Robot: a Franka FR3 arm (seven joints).
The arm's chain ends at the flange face. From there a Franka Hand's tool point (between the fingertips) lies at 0.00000 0.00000 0.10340 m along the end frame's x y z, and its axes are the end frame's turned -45 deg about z.
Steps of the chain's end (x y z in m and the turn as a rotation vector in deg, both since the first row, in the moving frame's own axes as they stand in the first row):
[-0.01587 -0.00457 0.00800 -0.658 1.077 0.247]
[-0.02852 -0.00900 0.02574 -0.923 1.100 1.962]
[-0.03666 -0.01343 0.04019 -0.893 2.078 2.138]
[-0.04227 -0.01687 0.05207 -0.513 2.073 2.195]
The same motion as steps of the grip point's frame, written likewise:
[-0.00746 -0.01224 0.00797 -1.227 0.296 0.247]
[-0.01362 -0.02395 0.02571 -1.430 0.125 1.962]
[-0.01499 -0.03160 0.04011 -2.101 0.838 2.138]
[-0.01603 -0.03848 0.05200 -1.829 1.103 2.195]

